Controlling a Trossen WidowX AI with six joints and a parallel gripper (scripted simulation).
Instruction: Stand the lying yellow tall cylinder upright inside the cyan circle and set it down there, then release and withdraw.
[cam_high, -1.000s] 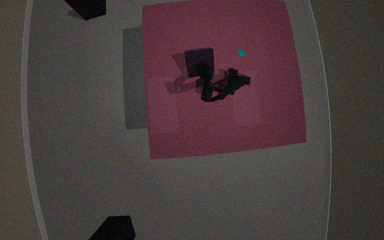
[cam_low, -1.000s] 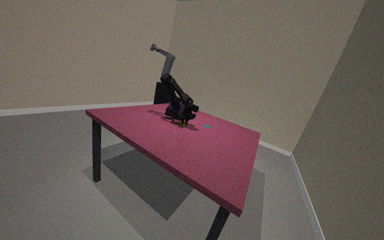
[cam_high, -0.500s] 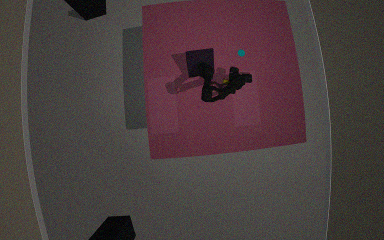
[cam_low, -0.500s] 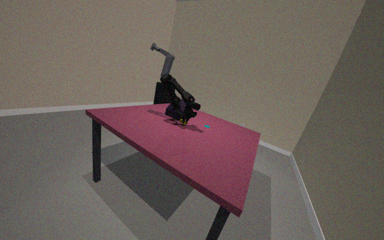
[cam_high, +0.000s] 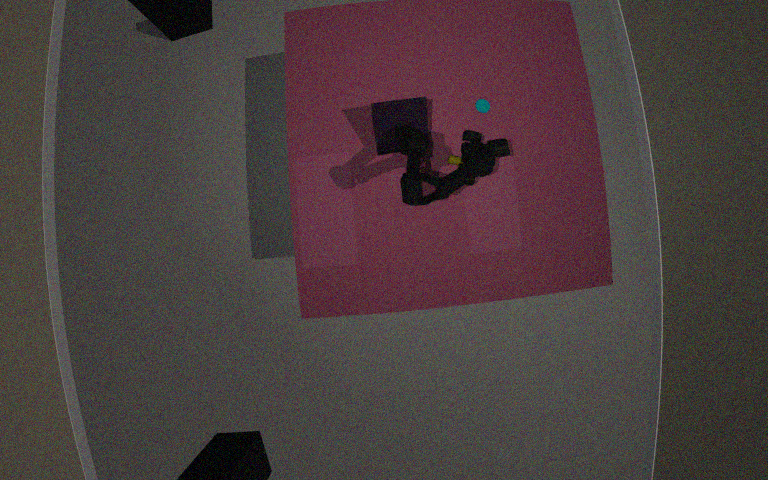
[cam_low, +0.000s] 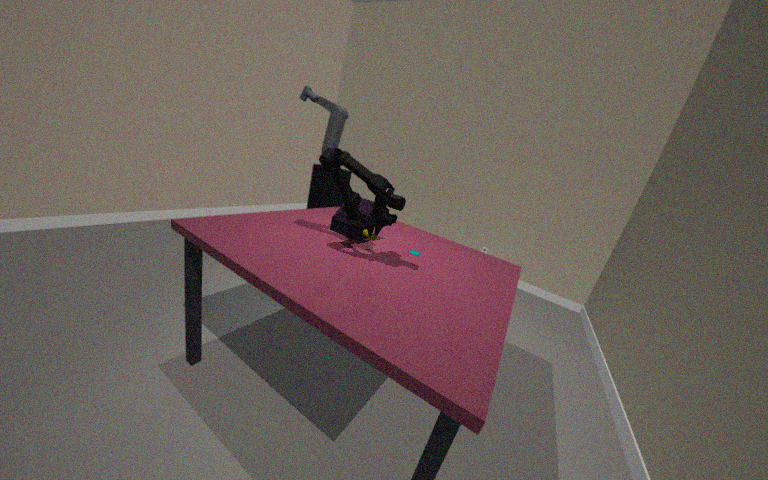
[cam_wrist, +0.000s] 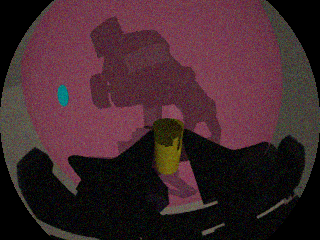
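My gripper tip is 230 mm to the right of the cyan circle, 150 mm short of it and 80 mm above it. From my gripper tip the other things lie so: yellow tall cylinder (20 mm behind, 10 mm to the left).
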